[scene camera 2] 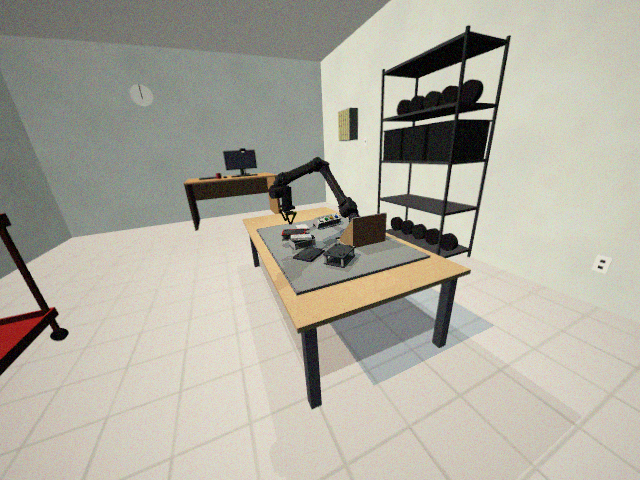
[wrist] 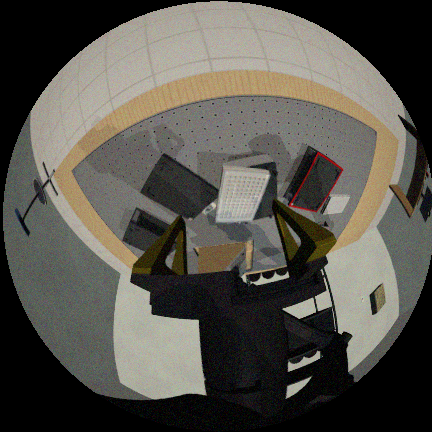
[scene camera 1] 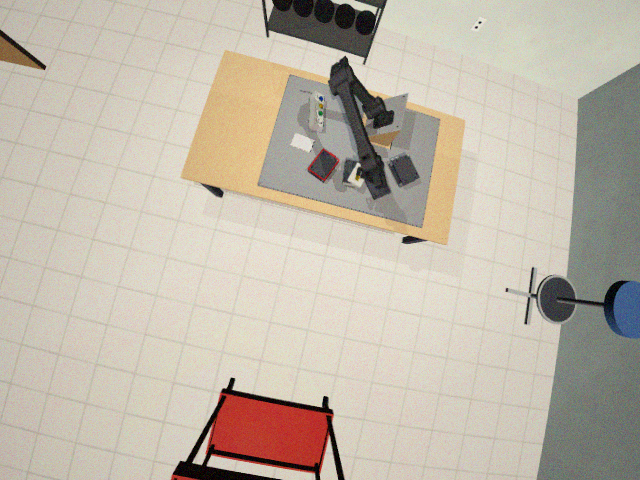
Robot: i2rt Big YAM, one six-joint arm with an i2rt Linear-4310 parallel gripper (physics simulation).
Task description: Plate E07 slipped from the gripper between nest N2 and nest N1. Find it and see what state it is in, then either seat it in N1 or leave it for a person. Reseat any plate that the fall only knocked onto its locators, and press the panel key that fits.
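Pixels of known places: gripper, fingertip midpoint: [scene camera 2: 288,222] [wrist: 227,210] [scene camera 1: 365,181]; arm's base, link origin: [scene camera 2: 357,225] [scene camera 1: 384,120].
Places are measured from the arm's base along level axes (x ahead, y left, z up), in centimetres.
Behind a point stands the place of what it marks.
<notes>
A white plate with a grid of wells [scene camera 1: 354,178] @(x 39.5, y -11.4, z -2.4 cm) [scene camera 2: 301,237] @(x 37.0, y -6.5, z -2.5 cm) [wrist: 243,195] @(x 37.3, y -9.9, z -2.4 cm) lies over a dark nest [wrist: 268,196] @(x 34.0, y -15.6, z -4.7 cm), turned askew to it in the wrist view; its tilt is unclear. My gripper [scene camera 2: 289,218] @(x 44.3, y -7.0, z 8.1 cm) [wrist: 227,210] @(x 44.3, y -7.0, z 8.1 cm) is open and empty, above the plate. A red-rimmed dark nest [scene camera 1: 323,165] @(x 34.2, y -30.6, z -6.1 cm) [scene camera 2: 294,232] @(x 33.8, y -28.5, z -6.1 cm) [wrist: 317,181] @(x 35.0, y -29.9, z -6.2 cm) is on one side. On the other are a flat dark slab [scene camera 1: 379,190] @(x 40.8, y 6.4, z -8.7 cm) [scene camera 2: 309,253] @(x 37.3, y 5.5, z -8.7 cm) [wrist: 180,186] @(x 38.4, y 3.1, z -8.7 cm) and a dark nest on posts [scene camera 1: 403,169] @(x 25.9, y 18.0, z -4.3 cm) [scene camera 2: 339,254] @(x 29.2, y 26.0, z -3.5 cm) [wrist: 147,227] @(x 26.7, y 20.2, z -9.6 cm). The key panel [scene camera 1: 316,114] @(x 5.2, y -40.7, z -2.4 cm) [scene camera 2: 327,221] @(x 2.8, y -37.0, z -5.4 cm) has blue, yellow and green keys. Labels are unreadable.
An upright board with a wooden side [scene camera 1: 383,138] @(x 9.1, y 2.5, z -4.2 cm) [scene camera 2: 369,230] @(x -2.6, y 9.1, z -1.3 cm) [wrist: 220,256] @(x 8.9, y 0.0, z -6.3 cm) stands near the arm's base. A white card [scene camera 1: 302,142] @(x 21.4, y -45.8, z -8.7 cm) [wrist: 336,204] @(x 21.6, y -45.4, z -8.7 cm) lies on the grey mat [scene camera 1: 279,165] @(x 38.3, y -56.6, z -10.2 cm) beyond the red-rimmed nest. A tall black shelf unit [scene camera 2: 465,67] stands behind the table.
</notes>
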